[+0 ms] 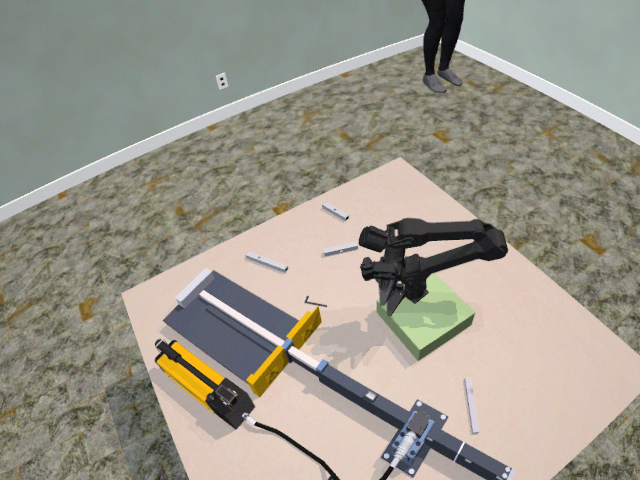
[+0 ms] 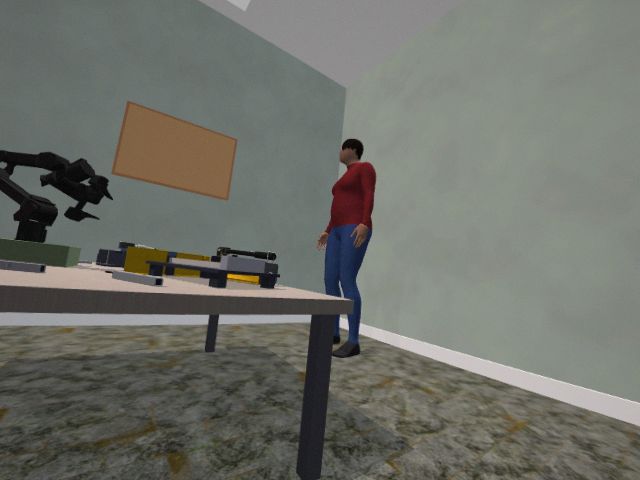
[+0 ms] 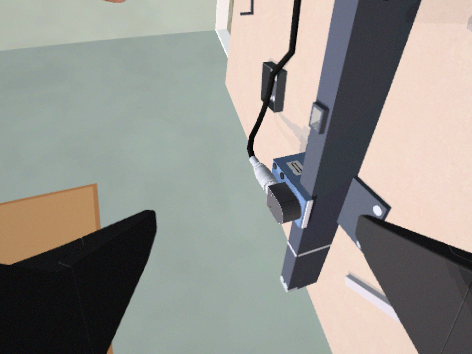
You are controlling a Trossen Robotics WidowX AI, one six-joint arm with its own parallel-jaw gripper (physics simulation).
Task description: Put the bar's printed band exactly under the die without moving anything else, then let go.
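Places are measured from the arm's base along level axes (x ahead, y left, z up), in millimetres.
Where they show: gripper, fingertip midpoint: (image 1: 385,311) (image 2: 105,209) (image 3: 257,222); arm's base at its link origin: (image 1: 414,292) (image 2: 29,241).
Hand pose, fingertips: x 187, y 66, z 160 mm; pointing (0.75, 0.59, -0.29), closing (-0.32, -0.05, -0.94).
Each offset is from my fingertips to the top centre of the thing. "spot": to the spot under its first point. Level surfaces: height alone.
A long white bar (image 1: 242,317) lies over a dark plate @[181 mm down] (image 1: 186,325), between two yellow blocks (image 1: 305,328) (image 1: 268,372), and runs up to a dark square beam @[spot: 155 mm down, 164 mm ahead, 40 mm left] (image 1: 351,384) (image 3: 350,90). The beam carries a thin white line @[spot: 155 mm down, 83 mm ahead, 366 mm left] (image 1: 459,452) (image 3: 312,250) near its far end. A blue unit with a dark round cap @[109 mm down, 139 mm ahead, 255 mm left] (image 1: 418,422) (image 3: 284,202) and a cable is mounted on the beam. I cannot tell which part is the die or where the printed band is. My gripper (image 1: 386,307) (image 2: 105,208) (image 3: 257,222) is open and empty, raised above the table, apart from the bar.
The arm stands on a green block (image 1: 423,333) (image 2: 36,252). Loose grey channel pieces @[211 mm down, 274 mm back, 578 mm right] (image 1: 334,211) @[211 mm down, 163 mm back, 411 mm right] (image 1: 340,249) @[211 mm down, 74 mm ahead, 550 mm right] (image 1: 266,261), a pale strip @[220 mm down, 65 mm back, 290 mm left] (image 1: 470,404) and a hex key @[225 mm down, 40 mm ahead, 292 mm right] (image 1: 315,301) lie on the table. A yellow-and-black device @[spot: 148 mm down, 517 mm ahead, 256 mm right] (image 1: 191,382) with a cable lies beside the dark plate.
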